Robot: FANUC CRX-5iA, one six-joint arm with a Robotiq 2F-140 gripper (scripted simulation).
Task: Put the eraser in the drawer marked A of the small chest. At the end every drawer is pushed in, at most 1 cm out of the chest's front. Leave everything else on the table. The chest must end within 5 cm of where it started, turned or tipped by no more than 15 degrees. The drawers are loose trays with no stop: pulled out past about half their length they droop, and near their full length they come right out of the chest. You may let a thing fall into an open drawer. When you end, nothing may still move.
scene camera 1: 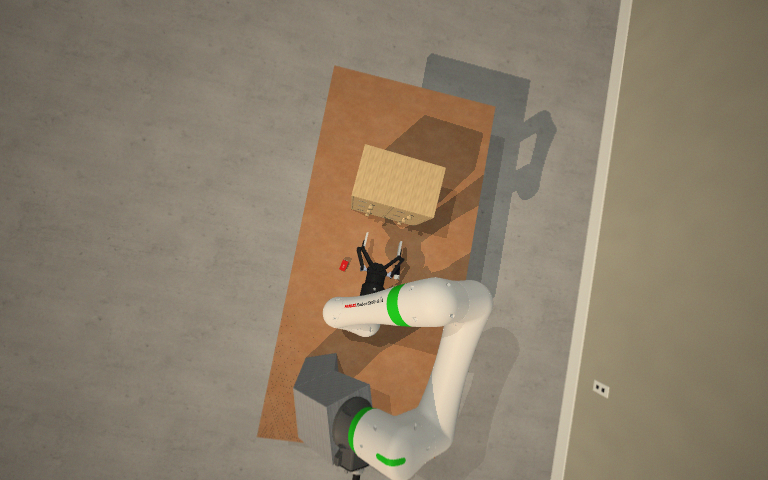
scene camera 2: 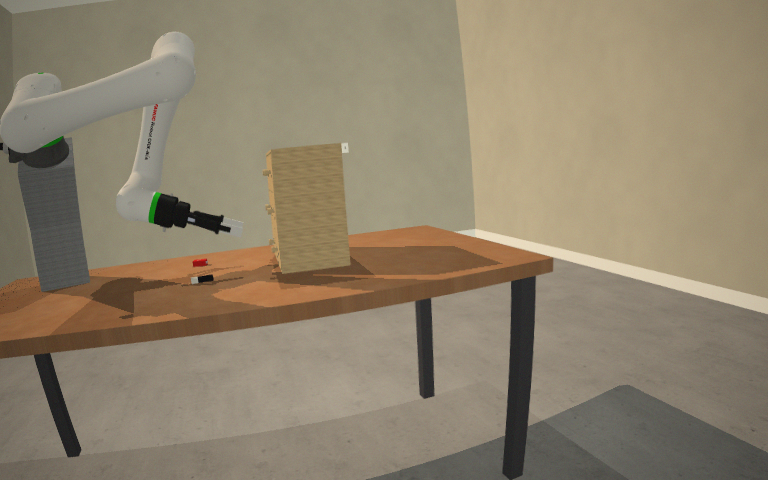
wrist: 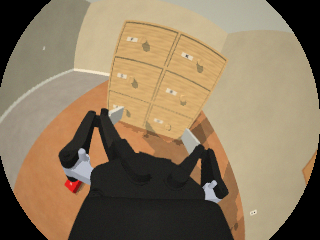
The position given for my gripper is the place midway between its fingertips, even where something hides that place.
I see my gripper [scene camera 2: 242, 229] and a wooden chest [scene camera 2: 308, 182].
The wooden chest shows as well in scene camera 1 [scene camera 1: 384, 177]. My gripper also shows in scene camera 1 [scene camera 1: 384, 237] and in the wrist view [wrist: 153, 123].
